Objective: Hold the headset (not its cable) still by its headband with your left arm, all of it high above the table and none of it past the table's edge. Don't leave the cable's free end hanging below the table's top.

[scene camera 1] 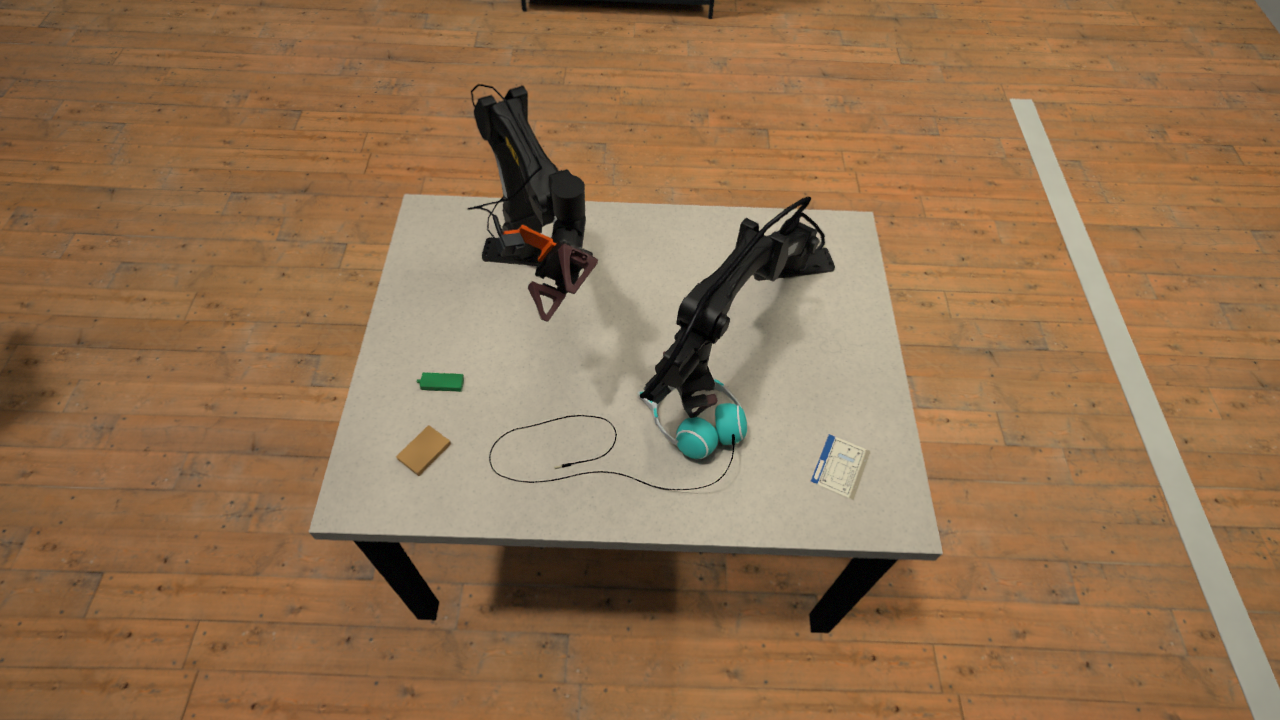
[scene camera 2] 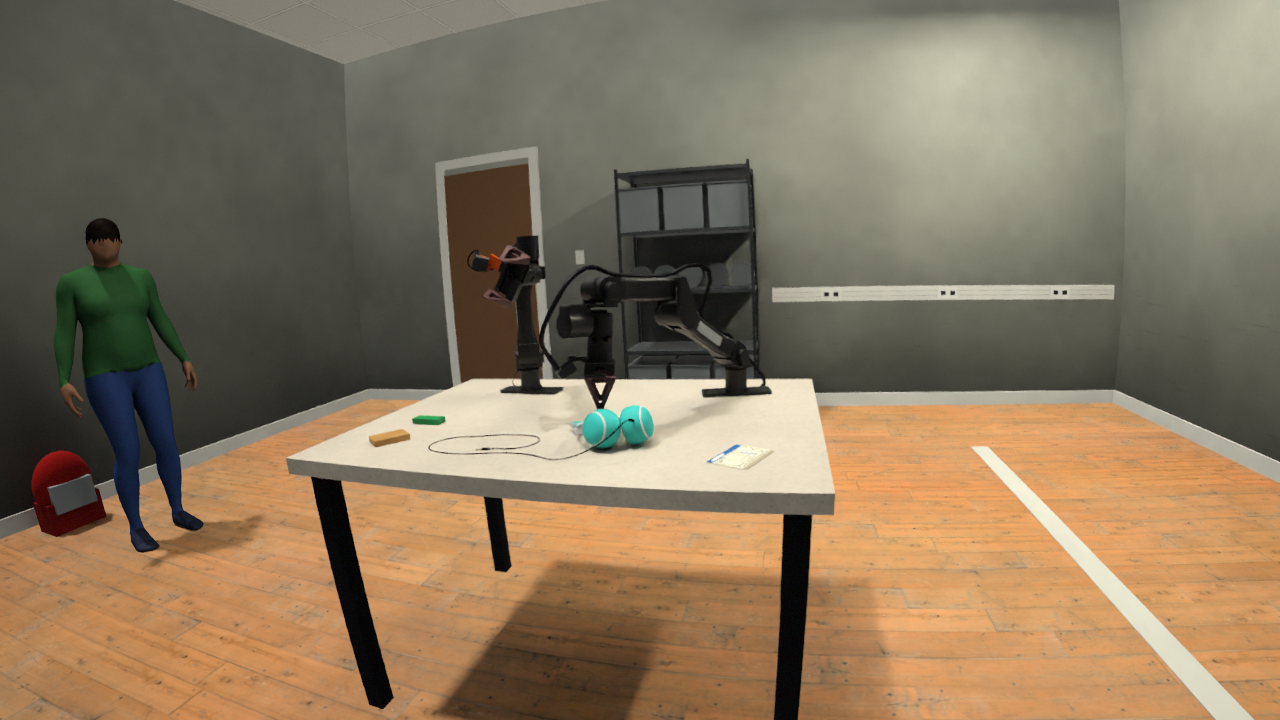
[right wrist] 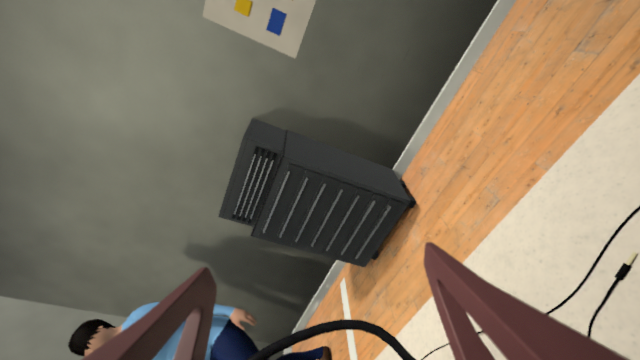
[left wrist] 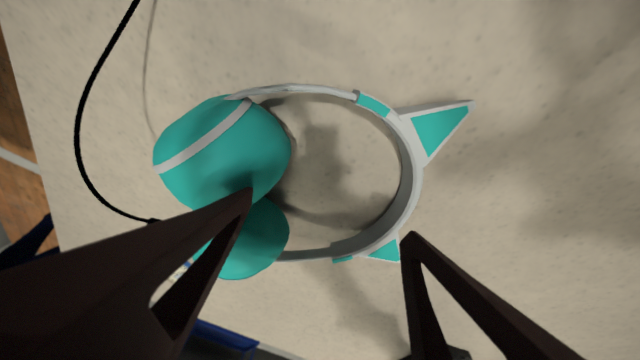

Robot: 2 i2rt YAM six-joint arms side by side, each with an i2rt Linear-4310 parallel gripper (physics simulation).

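Frame: origin at the left arm's base, x right, y back, z down, level; centimetres.
Seen in the pictures: left gripper, fingertip midpoint: (scene camera 1: 685, 397) (scene camera 2: 600, 405) (left wrist: 332, 216); right gripper, fingertip midpoint: (scene camera 1: 557, 307) (scene camera 2: 492, 279) (right wrist: 316, 264); left arm's base, link origin: (scene camera 1: 791, 265) (scene camera 2: 736, 393); right arm's base, link origin: (scene camera 1: 525, 253) (scene camera 2: 531, 391).
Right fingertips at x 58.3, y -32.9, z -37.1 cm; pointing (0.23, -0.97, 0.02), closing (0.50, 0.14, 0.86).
Note:
Pixels of each thing's top centre, then the offset from my right fingertips to it.
- free end's plug, top centre: (right wrist: 624, 265) (scene camera 1: 562, 465) (scene camera 2: 482, 447) dy -11.4, dx +2.6, dz +36.5 cm
- green block, top centre: (scene camera 1: 438, 379) (scene camera 2: 427, 417) dy +12.2, dx +26.1, dz +35.6 cm
- orange-brown block, top centre: (scene camera 1: 423, 448) (scene camera 2: 388, 435) dy -3.6, dx +29.7, dz +35.6 cm
- packet, top centre: (scene camera 2: 741, 456) (scene camera 1: 841, 466) (left wrist: 170, 267) dy -20.5, dx -52.9, dz +37.0 cm
The teal and white headset (scene camera 1: 697, 438) (scene camera 2: 601, 429) (left wrist: 220, 145) lies on the table, its two ear cups toward the front edge. Its headband (scene camera 1: 664, 430) (left wrist: 416, 185), with two cat ears, curves behind the cups. Its black cable (scene camera 1: 489, 456) (left wrist: 77, 125) loops over the table; the free end's plug (scene camera 1: 565, 465) (scene camera 2: 485, 448) (right wrist: 622, 272) rests on the tabletop. My left gripper (scene camera 1: 700, 404) (scene camera 2: 599, 401) (left wrist: 332, 216) is open and empty, low over the headset, one fingertip over an ear cup, the other beside a cat ear. My right gripper (scene camera 1: 559, 302) (scene camera 2: 503, 275) (right wrist: 316, 264) is open, raised, holding nothing.
A green block (scene camera 1: 441, 382) (scene camera 2: 428, 420) and an orange-brown block (scene camera 1: 423, 449) (scene camera 2: 389, 437) lie at the table's left side. A blue and cream card or packet (scene camera 1: 841, 466) (scene camera 2: 741, 456) lies right of the headset. The table's front edge (scene camera 1: 626, 542) runs close to the cable.

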